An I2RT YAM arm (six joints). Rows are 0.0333 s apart.
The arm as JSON. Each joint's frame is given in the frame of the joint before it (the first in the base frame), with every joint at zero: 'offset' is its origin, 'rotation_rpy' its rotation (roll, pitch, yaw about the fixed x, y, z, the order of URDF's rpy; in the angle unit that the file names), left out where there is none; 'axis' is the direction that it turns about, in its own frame. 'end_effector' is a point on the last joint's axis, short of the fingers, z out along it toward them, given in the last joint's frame.
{
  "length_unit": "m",
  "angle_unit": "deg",
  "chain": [
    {
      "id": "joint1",
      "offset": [
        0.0,
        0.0,
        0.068
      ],
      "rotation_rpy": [
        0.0,
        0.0,
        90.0
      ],
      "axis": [
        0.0,
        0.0,
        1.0
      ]
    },
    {
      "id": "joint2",
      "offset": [
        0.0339,
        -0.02,
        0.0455
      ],
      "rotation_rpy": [
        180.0,
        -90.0,
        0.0
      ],
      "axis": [
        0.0,
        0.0,
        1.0
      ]
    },
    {
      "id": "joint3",
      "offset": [
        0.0,
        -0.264,
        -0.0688
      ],
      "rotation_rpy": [
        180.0,
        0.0,
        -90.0
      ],
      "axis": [
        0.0,
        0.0,
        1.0
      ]
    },
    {
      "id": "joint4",
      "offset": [
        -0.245,
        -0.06,
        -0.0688
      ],
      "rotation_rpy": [
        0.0,
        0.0,
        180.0
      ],
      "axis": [
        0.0,
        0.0,
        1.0
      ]
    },
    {
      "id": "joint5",
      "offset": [
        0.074,
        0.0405,
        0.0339
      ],
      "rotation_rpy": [
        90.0,
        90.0,
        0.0
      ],
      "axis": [
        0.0,
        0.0,
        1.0
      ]
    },
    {
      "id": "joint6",
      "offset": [
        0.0,
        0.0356,
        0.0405
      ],
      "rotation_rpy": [
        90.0,
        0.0,
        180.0
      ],
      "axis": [
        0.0,
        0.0,
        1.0
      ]
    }
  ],
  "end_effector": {
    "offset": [
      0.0,
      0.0,
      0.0
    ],
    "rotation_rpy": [
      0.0,
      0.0,
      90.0
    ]
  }
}
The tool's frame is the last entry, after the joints.
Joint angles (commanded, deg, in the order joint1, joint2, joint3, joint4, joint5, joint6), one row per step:
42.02 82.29 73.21 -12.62 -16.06 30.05
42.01 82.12 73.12 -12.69 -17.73 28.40
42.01 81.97 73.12 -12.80 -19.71 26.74
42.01 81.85 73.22 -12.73 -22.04 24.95
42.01 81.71 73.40 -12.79 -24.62 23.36
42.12 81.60 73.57 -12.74 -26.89 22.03
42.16 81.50 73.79 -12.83 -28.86 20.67
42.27 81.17 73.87 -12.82 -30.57 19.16
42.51 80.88 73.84 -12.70 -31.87 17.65
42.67 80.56 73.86 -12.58 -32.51 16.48
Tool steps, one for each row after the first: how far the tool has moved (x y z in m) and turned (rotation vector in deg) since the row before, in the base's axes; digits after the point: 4 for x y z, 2 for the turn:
-0.0014 0.0000 0.0004 -0.30 -0.93 2.13
-0.0016 0.0001 0.0008 -0.16 -0.91 2.42
-0.0016 0.0004 0.0016 0.10 -1.16 2.78
-0.0019 0.0003 0.0020 0.28 -0.95 2.93
-0.0020 0.0007 0.0019 0.38 -0.88 2.66
-0.0016 0.0003 0.0019 0.26 -0.93 2.31
-0.0025 -0.0002 0.0025 0.31 -1.29 2.17
-0.0026 0.0004 0.0017 0.21 -1.38 1.90
-0.0020 -0.0002 0.0021 0.20 -1.28 1.09

